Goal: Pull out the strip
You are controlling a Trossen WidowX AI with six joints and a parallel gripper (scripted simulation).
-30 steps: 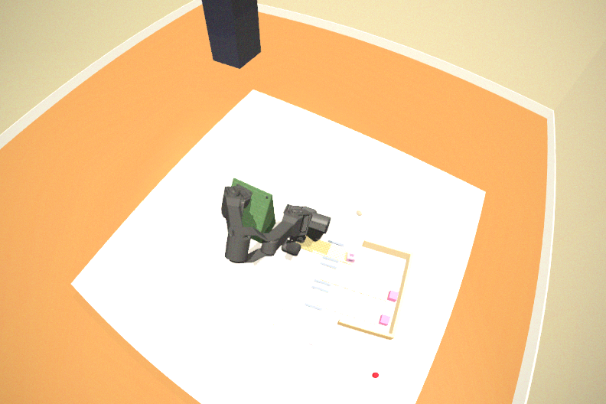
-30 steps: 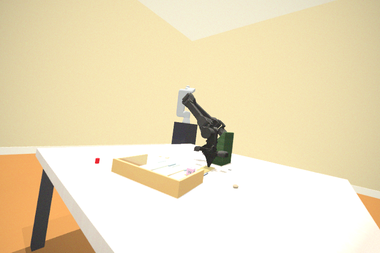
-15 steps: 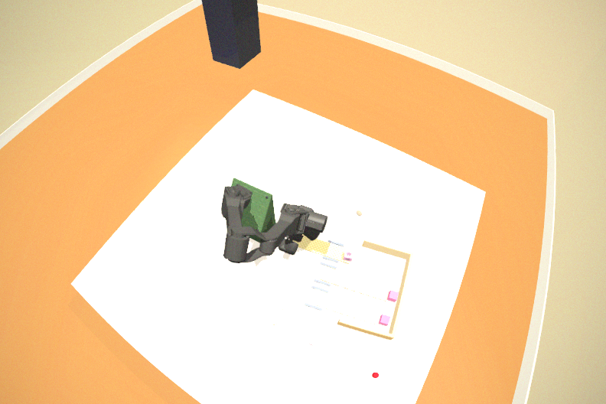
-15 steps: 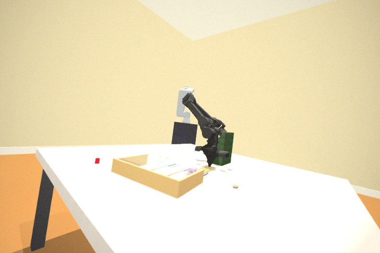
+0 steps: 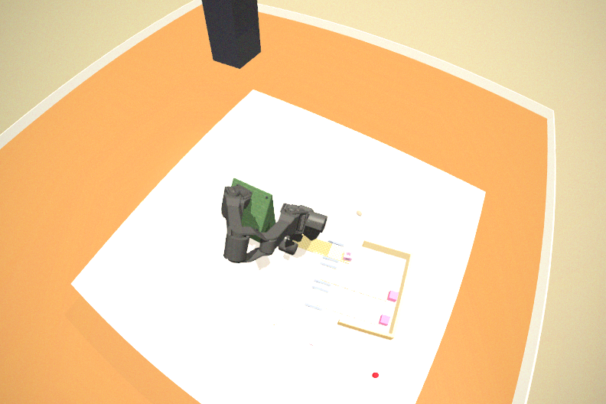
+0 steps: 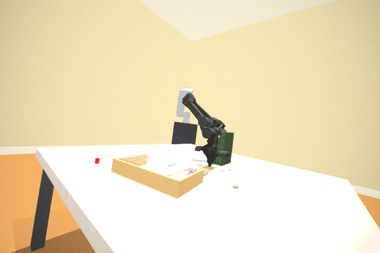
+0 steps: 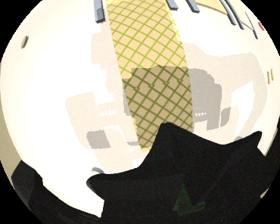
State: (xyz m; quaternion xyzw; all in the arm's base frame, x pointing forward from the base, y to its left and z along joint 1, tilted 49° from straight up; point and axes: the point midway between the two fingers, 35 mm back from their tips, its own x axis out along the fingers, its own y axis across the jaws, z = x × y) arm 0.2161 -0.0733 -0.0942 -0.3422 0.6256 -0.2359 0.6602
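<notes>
Now: the hatched strip 90 mm ahead of my gripper tip and 20 mm to the left of it. From my gripper tip the other things lie so: red marker (470 mm ahead, 310 mm to the right, 10 mm above).
</notes>
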